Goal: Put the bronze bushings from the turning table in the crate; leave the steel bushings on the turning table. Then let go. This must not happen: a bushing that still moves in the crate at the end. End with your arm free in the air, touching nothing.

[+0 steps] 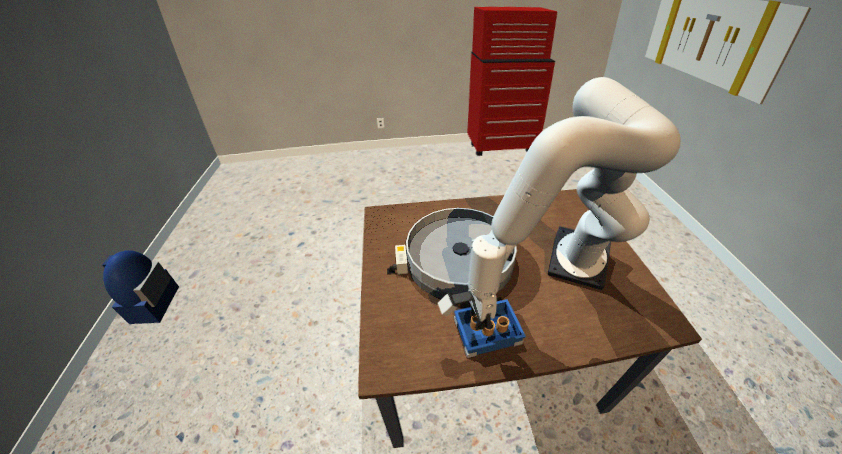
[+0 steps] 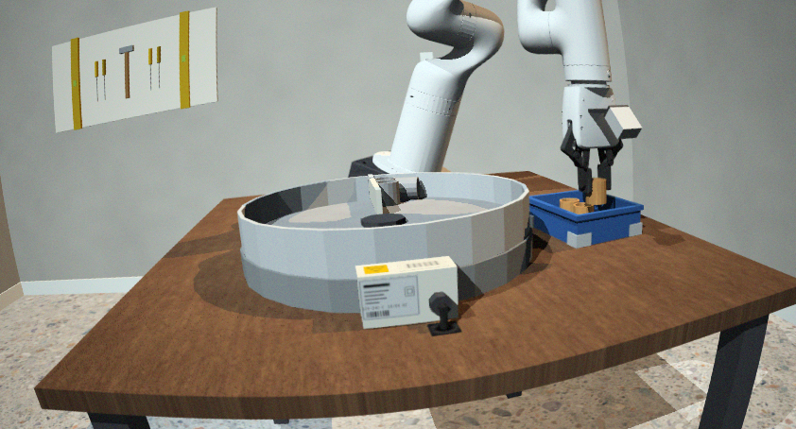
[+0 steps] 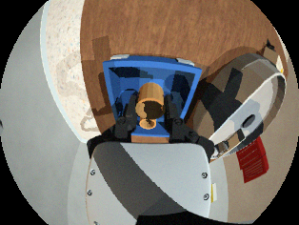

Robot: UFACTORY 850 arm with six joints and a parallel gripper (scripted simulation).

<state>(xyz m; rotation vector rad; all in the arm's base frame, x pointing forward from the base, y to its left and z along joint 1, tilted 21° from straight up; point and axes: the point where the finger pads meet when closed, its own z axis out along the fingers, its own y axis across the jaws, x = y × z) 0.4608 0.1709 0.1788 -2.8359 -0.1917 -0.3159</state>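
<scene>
Right now the blue crate is 70 mm below my hand and 40 mm behind it. The rest, counted from my hand: grey turning table 340 mm to the right, 40 mm below, 20 mm behind.
</scene>
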